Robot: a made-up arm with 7 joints.
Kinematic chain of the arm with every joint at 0, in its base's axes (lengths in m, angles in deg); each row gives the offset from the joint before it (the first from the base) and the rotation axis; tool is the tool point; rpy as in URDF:
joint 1: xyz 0 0 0.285 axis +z
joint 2: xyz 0 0 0 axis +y
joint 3: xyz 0 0 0.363 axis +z
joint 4: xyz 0.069 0 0 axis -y
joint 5: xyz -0.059 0 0.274 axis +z
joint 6: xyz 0 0 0 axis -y
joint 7: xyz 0.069 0 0 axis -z
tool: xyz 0 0 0 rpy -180 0 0
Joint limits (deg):
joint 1: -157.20..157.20
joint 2: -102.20..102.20
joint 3: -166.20..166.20
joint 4: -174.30..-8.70
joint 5: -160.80..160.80
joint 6: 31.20..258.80
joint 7: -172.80..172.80
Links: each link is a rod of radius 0.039 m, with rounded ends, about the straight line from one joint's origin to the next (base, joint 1, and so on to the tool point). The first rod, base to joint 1, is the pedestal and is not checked.
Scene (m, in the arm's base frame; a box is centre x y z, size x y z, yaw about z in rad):
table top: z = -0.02
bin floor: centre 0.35 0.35 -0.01 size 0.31 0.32 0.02 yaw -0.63
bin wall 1: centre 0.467 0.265 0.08 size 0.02 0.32 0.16 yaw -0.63
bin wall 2: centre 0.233 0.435 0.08 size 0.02 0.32 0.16 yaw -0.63
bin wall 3: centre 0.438 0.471 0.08 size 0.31 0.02 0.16 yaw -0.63
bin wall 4: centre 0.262 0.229 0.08 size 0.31 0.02 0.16 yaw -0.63
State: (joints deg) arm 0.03 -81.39 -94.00 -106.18 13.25 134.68 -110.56
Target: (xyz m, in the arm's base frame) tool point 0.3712 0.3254 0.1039
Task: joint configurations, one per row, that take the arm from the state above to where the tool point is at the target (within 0.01 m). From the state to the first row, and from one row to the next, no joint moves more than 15 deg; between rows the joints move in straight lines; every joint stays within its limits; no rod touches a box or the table.
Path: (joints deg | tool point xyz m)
1: -14.74 -76.78 -101.06 -107.62 14.91 135.98 -110.56 | -0.4674 -0.2888 0.2806
2: -29.51 -72.18 -108.11 -109.07 16.57 137.27 -110.56 | -0.5240 -0.1431 0.2615
3: -44.28 -67.57 -115.17 -110.51 18.24 138.57 -110.56 | -0.5362 0.0190 0.2461
4: -59.05 -62.97 -122.23 -111.96 19.90 139.87 -110.56 | -0.4975 0.1821 0.2357
5: -73.82 -58.36 -129.28 -113.40 21.56 141.16 -110.56 | -0.4075 0.3284 0.2313
6: -88.59 -53.76 -136.34 -114.85 23.22 142.46 -110.56 | -0.2726 0.4397 0.2333
7: -103.36 -49.15 -143.40 -116.29 24.88 143.75 -110.56 | -0.1067 0.5006 0.2421
8: -118.13 -44.55 -150.46 -117.74 26.55 145.05 -110.56 | 0.0708 0.5015 0.2575
9: -132.90 -39.94 -157.51 -119.18 28.21 146.35 -110.56 | 0.2375 0.4408 0.2790
10: -147.67 -35.34 -164.57 -120.63 29.87 147.64 -110.56 | 0.3712 0.3254 0.3055
11: -147.22 -48.20 -165.38 -116.83 29.40 146.32 -110.56 | 0.3799 0.3313 0.2063
12: -146.78 -61.06 -166.20 -113.03 28.92 144.99 -110.56 | 0.3712 0.3254 0.1039

